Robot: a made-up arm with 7 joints.
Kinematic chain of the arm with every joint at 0, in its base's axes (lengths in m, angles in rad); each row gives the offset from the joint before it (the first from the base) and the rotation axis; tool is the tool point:
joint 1: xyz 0 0 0.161 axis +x
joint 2: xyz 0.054 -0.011 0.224 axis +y
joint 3: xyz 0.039 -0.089 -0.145 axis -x
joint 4: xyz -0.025 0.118 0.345 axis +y
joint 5: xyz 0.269 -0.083 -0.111 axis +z
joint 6: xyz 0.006 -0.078 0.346 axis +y
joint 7: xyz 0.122 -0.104 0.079 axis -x
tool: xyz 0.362 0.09 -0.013
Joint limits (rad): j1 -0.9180..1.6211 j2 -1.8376..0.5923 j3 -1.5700..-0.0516 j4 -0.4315..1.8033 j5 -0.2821..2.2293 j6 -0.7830..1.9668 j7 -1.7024..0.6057
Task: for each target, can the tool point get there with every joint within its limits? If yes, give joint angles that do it. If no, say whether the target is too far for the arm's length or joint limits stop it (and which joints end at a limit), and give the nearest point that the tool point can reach.
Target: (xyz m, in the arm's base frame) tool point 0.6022 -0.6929 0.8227
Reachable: yes | joints 0.1851 -0.5292 -1.1685 -0.0968 0.3959 0.3789 -0.2795
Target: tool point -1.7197 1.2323 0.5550
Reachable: no: too far | nearest point -0.8755 0.6450 0.5440 | short by 1.028 m
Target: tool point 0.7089 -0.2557 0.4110
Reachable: yes | joints 0.9269 0.3745 -0.9773 0.9385 1.3718 0.0637 -0.7329
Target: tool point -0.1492 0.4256 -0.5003
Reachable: no: joint limits stop it (at a limit: joint 2, joint 3, joint 4, joint 5, joint 7) | nearest point -0.0625 0.2864 -0.2840 | short by 0.271 m
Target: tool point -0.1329 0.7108 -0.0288
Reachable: no: joint limits stop it (at a limit: joint 1, joint 2, joint 3, joint 7) | nearest point -0.1250 0.6535 0.0712 | short by 0.116 m
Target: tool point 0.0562 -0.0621 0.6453
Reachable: yes | joints 0.7578 -0.7532 -0.4981 1.1141 1.7072 0.8170 -0.5971
